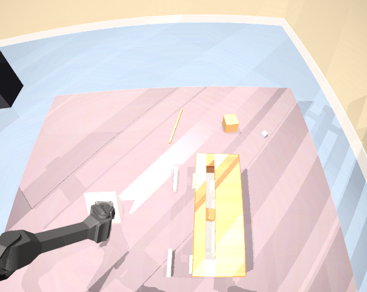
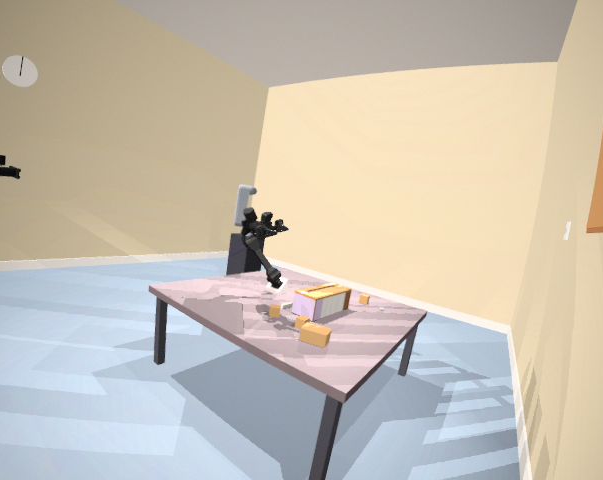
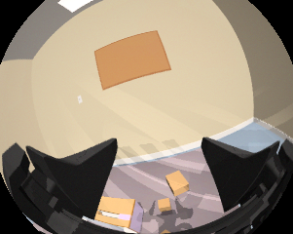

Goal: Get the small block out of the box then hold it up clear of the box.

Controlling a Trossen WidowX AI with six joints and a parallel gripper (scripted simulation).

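My gripper tip is now 36 cm above the orange block, 35 cm to the right of it and 7 cm short of it. Round my gripper tip: thin wooden stick: 77 cm to the left, 45 cm below, 3 cm behind.
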